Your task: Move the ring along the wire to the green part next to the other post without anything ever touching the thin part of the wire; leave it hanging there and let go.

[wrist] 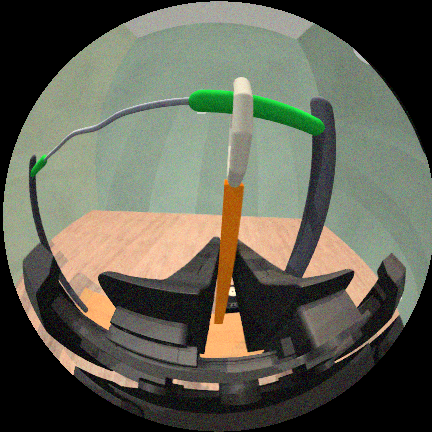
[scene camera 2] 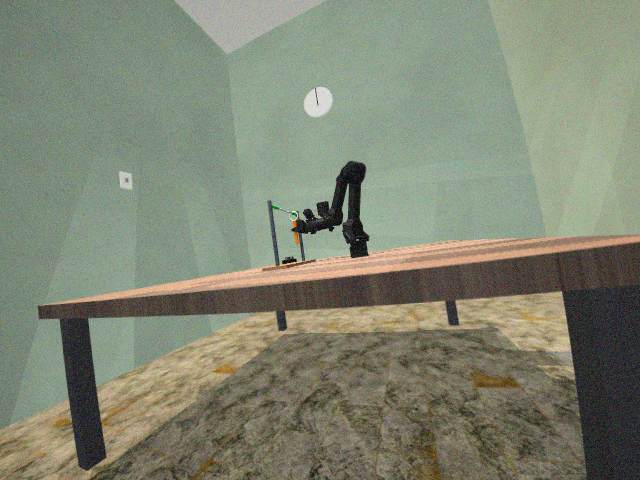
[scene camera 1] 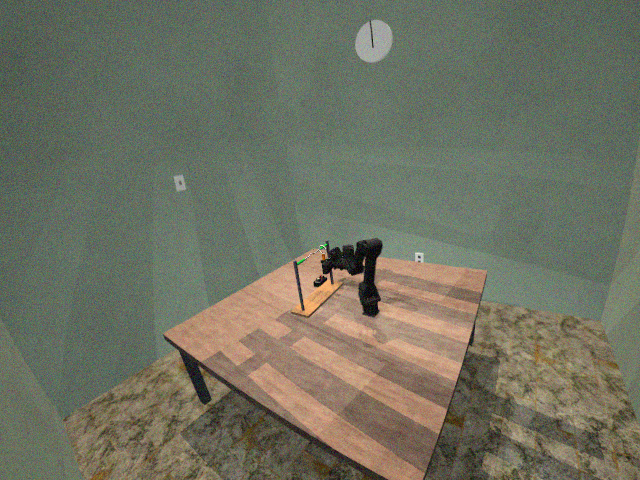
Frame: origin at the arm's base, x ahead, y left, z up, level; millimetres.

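Where they show: gripper, fingertip midpoint: (wrist: 224, 242) (scene camera 2: 292, 230) (scene camera 1: 321, 261); arm's base, link origin: (scene camera 2: 360, 256) (scene camera 1: 371, 312).
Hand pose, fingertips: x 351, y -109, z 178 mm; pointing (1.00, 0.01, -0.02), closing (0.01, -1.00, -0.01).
Each offset is from my fingertips to the top centre of the thing. "spot": to the spot under its first point. Level surfaces: height alone.
The whitish ring {spot: 4 mm ahead, 1 mm left, 69 mm up} (scene camera 2: 289, 217) (wrist: 241, 115) hangs around the thick green part {spot: 25 mm back, 23 mm right, 81 mm up} (wrist: 287, 116) beside the right post in the wrist view. Its orange handle {spot: 22 mm back, 3 mm left, 32 mm up} (scene camera 1: 323, 256) (scene camera 2: 296, 238) (wrist: 231, 220) points down. My gripper (scene camera 2: 295, 227) (wrist: 224, 242) is shut on the handle below the ring, with a finger on each side. The thin grey wire {spot: 26 mm back, 57 mm left, 82 mm up} (wrist: 120, 115) runs left from the ring's green part, with bends, to the other green part {spot: 42 mm back, 204 mm left, 87 mm up} (scene camera 1: 301, 261) (wrist: 39, 166) at the far left post. The green bar passes through the ring; any contact at the ring's inner side is hidden.
The dark right post {18 mm back, 53 mm right, 110 mm up} (wrist: 324, 175) and left post {spot: 42 mm back, 254 mm left, 26 mm down} (scene camera 1: 298, 286) (wrist: 34, 195) rise from a wooden base {29 mm back, 97 mm left, 166 mm down} (scene camera 1: 323, 298) on the table {178 mm down} (scene camera 1: 382, 351). A small black device {62 mm ahead, 42 mm right, 133 mm down} (scene camera 1: 320, 281) (scene camera 2: 289, 260) sits by the base, below the wire, partly hidden behind my fingers in the wrist view.
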